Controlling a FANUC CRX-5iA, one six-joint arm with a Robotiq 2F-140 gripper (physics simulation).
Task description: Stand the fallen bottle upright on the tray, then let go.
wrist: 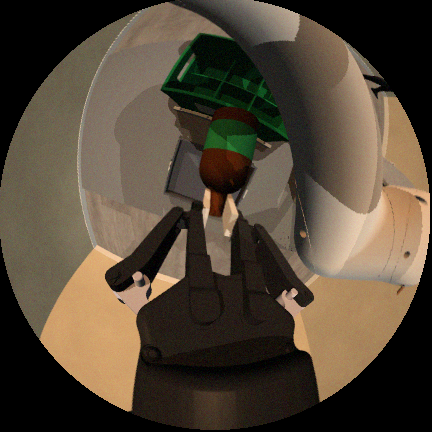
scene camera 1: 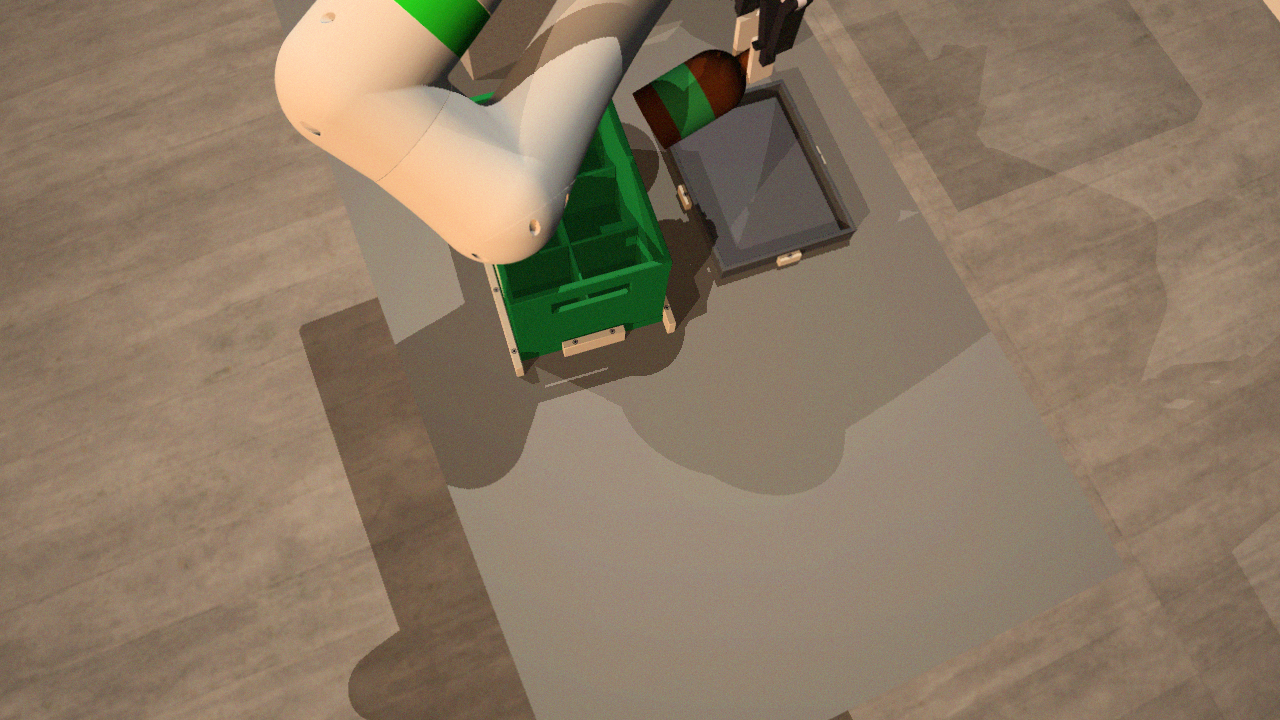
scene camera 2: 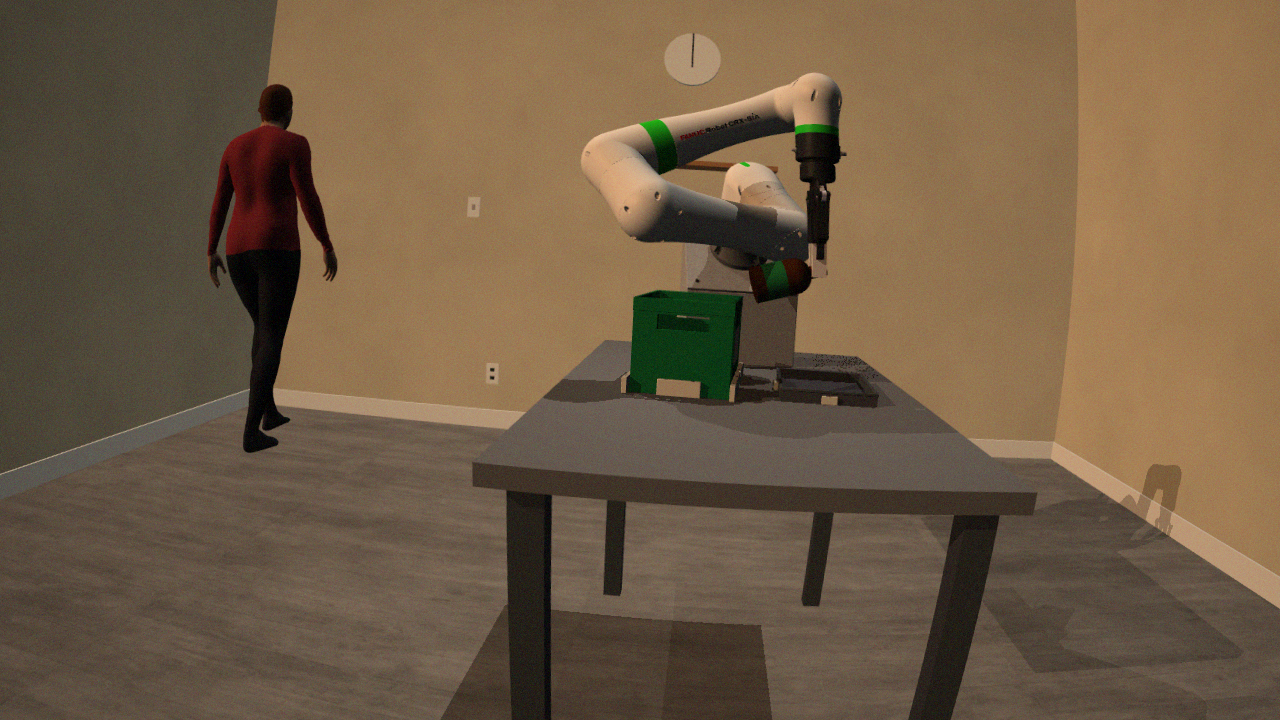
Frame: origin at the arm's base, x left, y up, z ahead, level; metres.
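Where they show: gripper, fingertip midpoint: [wrist: 215,199] [scene camera 1: 751,67] [scene camera 2: 817,277].
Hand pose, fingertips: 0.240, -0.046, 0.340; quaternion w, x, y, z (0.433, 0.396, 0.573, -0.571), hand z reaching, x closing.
Things, the pixels of their top centre, and the offset from my fingertips, as dx, dy, dz. Level surfaces: height alone.
- brown bottle with a green label, top centre: [scene camera 1: 711,64] [wrist: 226,167] [scene camera 2: 791,257] -0.055, +0.036, +0.018
- grey tray at its top centre: [scene camera 1: 754,170] [scene camera 2: 824,379] [wrist: 206,179] +0.033, -0.204, +0.017
- green crate with compartments, top centre: [scene camera 1: 556,178] [scene camera 2: 692,296] [wrist: 244,71] -0.237, -0.054, +0.087
- table at its surface level: dy -0.230
The brown bottle with a green label [scene camera 1: 687,96] [scene camera 2: 780,279] [wrist: 229,145] is in the air, well above the grey tray [scene camera 1: 791,259] [scene camera 2: 872,398] [wrist: 172,175]. It lies nearly level, its base tilted a little lower than its neck and pointing toward the crate side. My gripper [scene camera 1: 753,60] [scene camera 2: 818,267] [wrist: 215,199] points down and is shut on the bottle's neck. In the wrist view the neck shows between the two pale fingertips, and the bottle hides part of the tray.
A green crate with compartments [scene camera 1: 586,313] [scene camera 2: 684,353] [wrist: 192,92] stands beside the tray on the table [scene camera 1: 760,573] [scene camera 2: 751,456]. The arm's elbow hangs over the crate in scene camera 1. A person in a red top [scene camera 2: 268,192] stands at the left, away from the table.
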